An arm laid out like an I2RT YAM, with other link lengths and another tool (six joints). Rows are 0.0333 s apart.
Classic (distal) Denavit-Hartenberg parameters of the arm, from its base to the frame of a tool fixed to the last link. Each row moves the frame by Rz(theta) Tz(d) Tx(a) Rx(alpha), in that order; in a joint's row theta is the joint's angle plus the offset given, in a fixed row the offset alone. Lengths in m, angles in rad.
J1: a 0.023, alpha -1.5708, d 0.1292, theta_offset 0
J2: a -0.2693, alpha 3.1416, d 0, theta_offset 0
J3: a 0.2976, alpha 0, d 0, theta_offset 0.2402
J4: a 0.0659, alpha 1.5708, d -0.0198, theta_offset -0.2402
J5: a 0, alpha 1.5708, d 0.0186, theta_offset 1.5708
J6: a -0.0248, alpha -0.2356, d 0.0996, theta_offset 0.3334
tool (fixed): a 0, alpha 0, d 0.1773, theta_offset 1.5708
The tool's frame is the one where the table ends.
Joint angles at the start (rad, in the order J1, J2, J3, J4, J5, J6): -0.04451 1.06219 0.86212 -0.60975 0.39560 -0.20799
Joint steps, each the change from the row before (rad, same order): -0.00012 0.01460 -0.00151 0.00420 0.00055 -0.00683; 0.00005 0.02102 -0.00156 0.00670 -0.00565 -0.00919; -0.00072 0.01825 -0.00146 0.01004 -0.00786 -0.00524; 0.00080 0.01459 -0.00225 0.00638 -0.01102 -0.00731; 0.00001 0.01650 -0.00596 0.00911 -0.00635 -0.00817
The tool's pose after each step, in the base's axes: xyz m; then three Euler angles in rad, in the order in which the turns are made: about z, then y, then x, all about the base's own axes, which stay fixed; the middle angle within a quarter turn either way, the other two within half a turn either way. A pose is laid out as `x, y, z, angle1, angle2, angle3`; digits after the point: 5 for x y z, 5 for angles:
0.37181, -0.07459, 0.09443, -2.69667, 0.44707, 2.71951
0.37251, -0.07344, 0.08708, -2.71563, 0.43341, 2.72690
0.37437, -0.07191, 0.08122, -2.72889, 0.42609, 2.73558
0.37527, -0.06901, 0.07543, -2.74773, 0.41928, 2.74772
0.37525, -0.06762, 0.06793, -2.76452, 0.40800, 2.75508

